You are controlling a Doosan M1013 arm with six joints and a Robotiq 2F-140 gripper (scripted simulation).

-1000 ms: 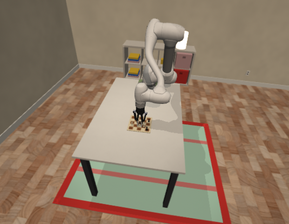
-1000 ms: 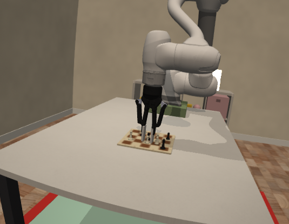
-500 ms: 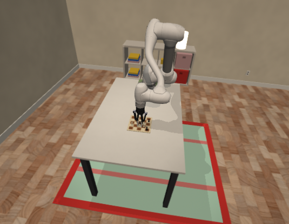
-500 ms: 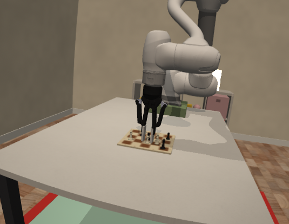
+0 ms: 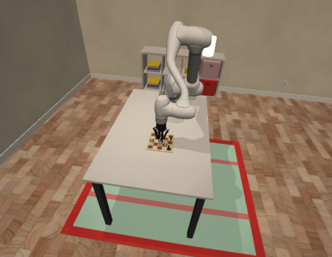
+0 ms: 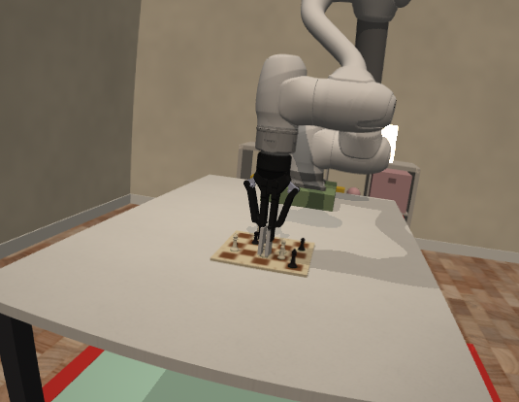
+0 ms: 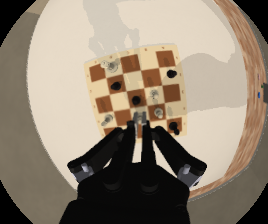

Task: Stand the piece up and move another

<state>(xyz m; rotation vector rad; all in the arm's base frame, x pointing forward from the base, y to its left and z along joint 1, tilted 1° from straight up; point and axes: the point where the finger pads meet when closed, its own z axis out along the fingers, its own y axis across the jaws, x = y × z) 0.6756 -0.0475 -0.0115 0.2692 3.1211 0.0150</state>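
Right now the chessboard is 40 mm below my hand and 40 mm behind it. From my hand the other things lie so: black chess piece (70 mm to the left, 40 mm ahead, 20 mm below); then tall white piece (120 mm behind, 30 mm to the right, 10 mm below).
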